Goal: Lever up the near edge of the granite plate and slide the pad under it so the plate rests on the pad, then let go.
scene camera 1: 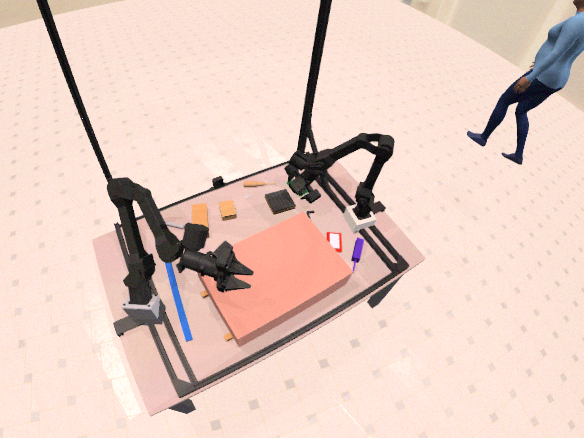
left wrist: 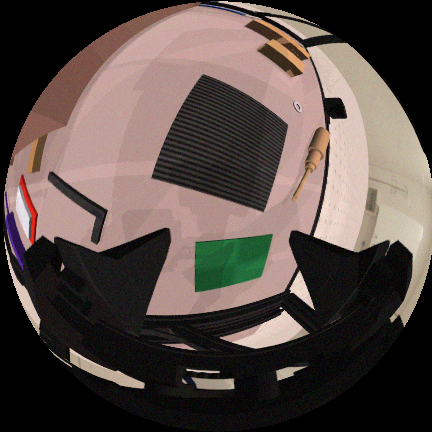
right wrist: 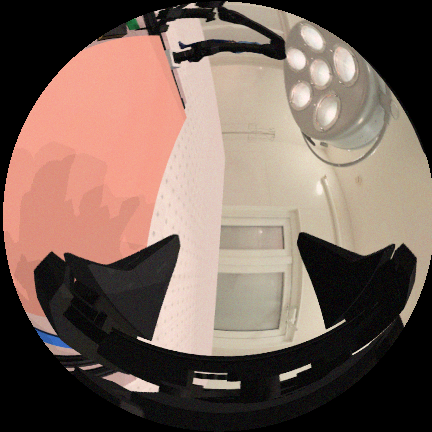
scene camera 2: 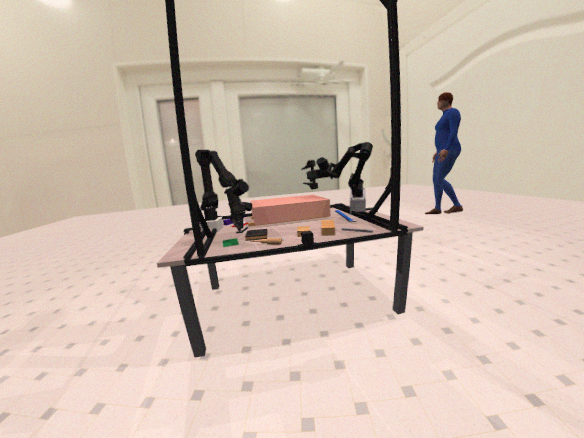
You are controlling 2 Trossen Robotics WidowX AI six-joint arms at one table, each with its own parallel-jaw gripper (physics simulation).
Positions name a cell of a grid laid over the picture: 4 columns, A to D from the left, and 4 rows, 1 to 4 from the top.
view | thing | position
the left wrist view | my left gripper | C3
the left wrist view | granite plate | A2
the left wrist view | red-framed card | A2
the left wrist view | wooden-handled tool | C2
